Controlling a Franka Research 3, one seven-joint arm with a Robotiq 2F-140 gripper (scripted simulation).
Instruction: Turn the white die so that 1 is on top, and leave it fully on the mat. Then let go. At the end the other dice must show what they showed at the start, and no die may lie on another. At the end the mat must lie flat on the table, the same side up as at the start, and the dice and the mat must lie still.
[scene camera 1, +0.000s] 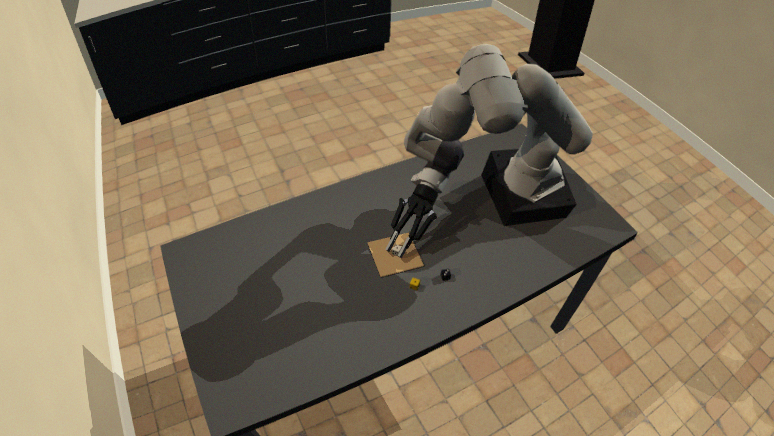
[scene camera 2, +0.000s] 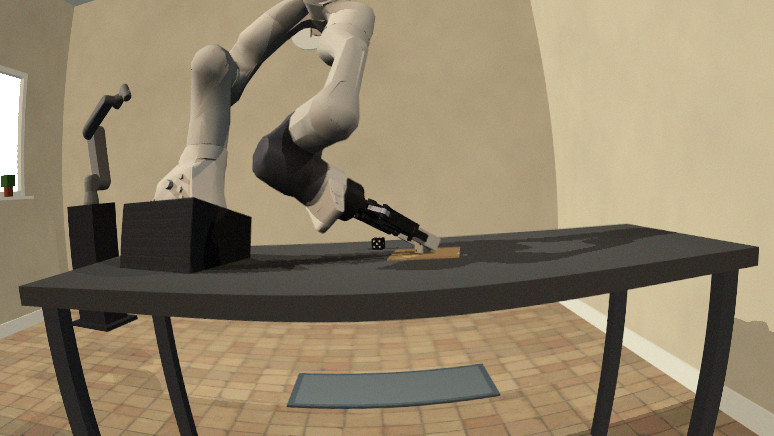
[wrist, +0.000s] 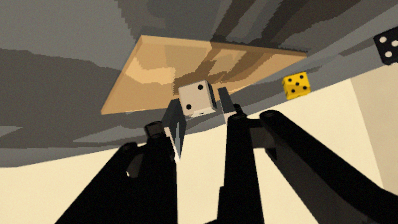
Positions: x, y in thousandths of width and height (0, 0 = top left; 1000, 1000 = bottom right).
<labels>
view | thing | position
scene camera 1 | my gripper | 508, 581
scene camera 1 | tan mat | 501, 607
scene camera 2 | my gripper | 556, 561
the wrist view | my gripper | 506, 475
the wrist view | white die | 496, 440
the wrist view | tan mat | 398, 297
</labels>
